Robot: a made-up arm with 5 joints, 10 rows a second.
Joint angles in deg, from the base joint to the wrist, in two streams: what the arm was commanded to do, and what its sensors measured. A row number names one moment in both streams.
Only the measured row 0 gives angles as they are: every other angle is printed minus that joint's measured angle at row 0.
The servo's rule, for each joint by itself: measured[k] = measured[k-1] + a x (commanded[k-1-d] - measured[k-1]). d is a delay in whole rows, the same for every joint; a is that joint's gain. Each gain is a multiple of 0.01, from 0.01 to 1. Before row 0 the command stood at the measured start. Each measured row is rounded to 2 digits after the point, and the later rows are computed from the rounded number. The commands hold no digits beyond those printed.
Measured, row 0:
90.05, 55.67, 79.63, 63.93, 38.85
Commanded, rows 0 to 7:
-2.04, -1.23, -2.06, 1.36, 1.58
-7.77, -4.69, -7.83, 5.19, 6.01
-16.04, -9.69, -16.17, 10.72, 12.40
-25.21, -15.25, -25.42, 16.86, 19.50
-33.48, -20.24, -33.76, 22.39, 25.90
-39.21, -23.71, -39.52, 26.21, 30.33
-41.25, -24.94, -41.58, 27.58, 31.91
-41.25, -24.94, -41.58, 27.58, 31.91
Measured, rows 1 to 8:
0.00, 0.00, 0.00, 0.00, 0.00
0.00, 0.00, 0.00, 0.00, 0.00
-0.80, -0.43, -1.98, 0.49, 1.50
-3.52, -1.92, -7.60, 2.18, 5.78
-8.40, -4.64, -15.83, 5.25, 12.07
-14.96, -8.35, -25.04, 9.43, 19.13
-22.18, -12.51, -33.41, 14.10, 25.56
-28.82, -16.43, -39.28, 18.46, 30.09
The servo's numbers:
d 2
a 0.39 0.35 0.96 0.36 0.95

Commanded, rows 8 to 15:
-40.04, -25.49, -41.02, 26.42, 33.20
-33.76, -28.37, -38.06, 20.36, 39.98
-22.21, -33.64, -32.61, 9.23, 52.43
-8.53, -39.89, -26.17, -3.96, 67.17
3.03, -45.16, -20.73, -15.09, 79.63
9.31, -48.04, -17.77, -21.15, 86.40
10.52, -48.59, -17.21, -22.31, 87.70
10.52, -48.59, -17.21, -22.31, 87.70
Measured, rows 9 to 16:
-33.67, -19.41, -41.49, 21.74, 31.82
-36.63, -21.35, -41.58, 23.84, 31.91
-37.96, -22.80, -41.04, 24.77, 33.14
-36.32, -24.75, -38.18, 23.18, 39.64
-30.82, -27.86, -32.83, 18.16, 51.79
-22.13, -32.07, -26.44, 10.20, 66.40
-12.32, -36.65, -20.96, 1.10, 78.97
-3.88, -40.64, -17.90, -6.91, 86.03

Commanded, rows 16 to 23:
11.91, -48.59, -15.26, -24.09, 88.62
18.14, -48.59, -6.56, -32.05, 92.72
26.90, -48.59, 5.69, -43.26, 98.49
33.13, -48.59, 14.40, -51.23, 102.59
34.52, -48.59, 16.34, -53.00, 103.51
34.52, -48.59, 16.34, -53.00, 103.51
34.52, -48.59, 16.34, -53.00, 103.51
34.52, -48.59, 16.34, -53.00, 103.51
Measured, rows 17 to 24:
1.74, -43.42, -17.24, -12.45, 87.62
5.16, -45.23, -17.21, -16.00, 87.70
7.79, -46.41, -15.34, -18.91, 88.57
11.83, -47.17, -6.91, -23.64, 92.51
17.71, -47.67, 5.19, -30.70, 98.19
23.72, -47.99, 14.03, -38.09, 102.37
27.93, -48.20, 16.25, -43.46, 103.45
30.50, -48.34, 16.34, -46.89, 103.51

